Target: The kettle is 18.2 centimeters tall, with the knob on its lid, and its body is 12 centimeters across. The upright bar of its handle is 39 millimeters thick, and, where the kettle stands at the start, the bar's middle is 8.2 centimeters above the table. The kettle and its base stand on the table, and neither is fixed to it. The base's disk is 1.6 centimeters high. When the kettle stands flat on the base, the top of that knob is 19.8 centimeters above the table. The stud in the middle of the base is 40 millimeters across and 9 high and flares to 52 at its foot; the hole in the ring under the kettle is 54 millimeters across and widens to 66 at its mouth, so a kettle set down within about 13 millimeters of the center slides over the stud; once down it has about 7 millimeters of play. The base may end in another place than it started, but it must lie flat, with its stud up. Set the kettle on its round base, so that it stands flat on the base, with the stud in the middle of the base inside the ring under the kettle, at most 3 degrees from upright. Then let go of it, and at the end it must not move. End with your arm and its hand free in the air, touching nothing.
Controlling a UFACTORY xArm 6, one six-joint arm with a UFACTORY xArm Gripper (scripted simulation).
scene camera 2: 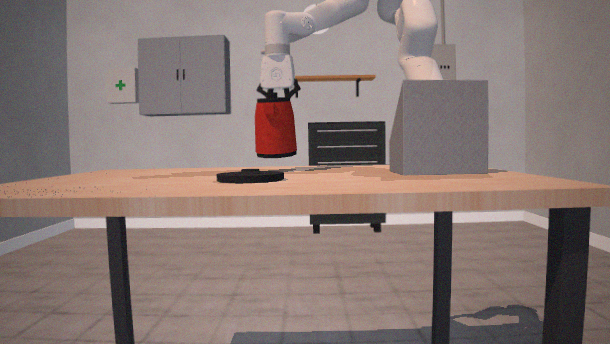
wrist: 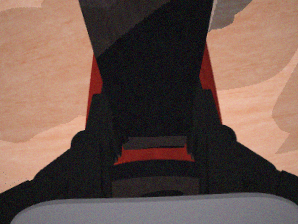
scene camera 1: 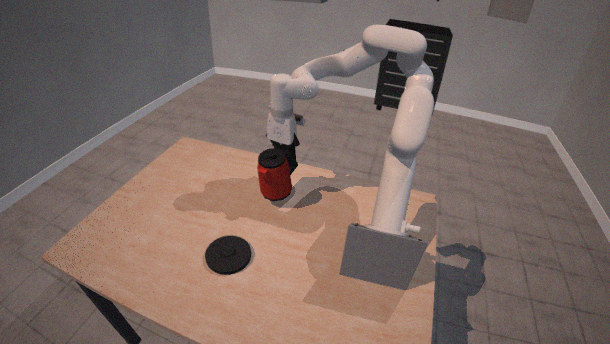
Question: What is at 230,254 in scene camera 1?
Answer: A round black base.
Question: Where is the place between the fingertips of my gripper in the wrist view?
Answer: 151,87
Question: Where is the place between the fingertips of my gripper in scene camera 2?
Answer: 279,112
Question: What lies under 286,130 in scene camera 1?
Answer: My gripper.
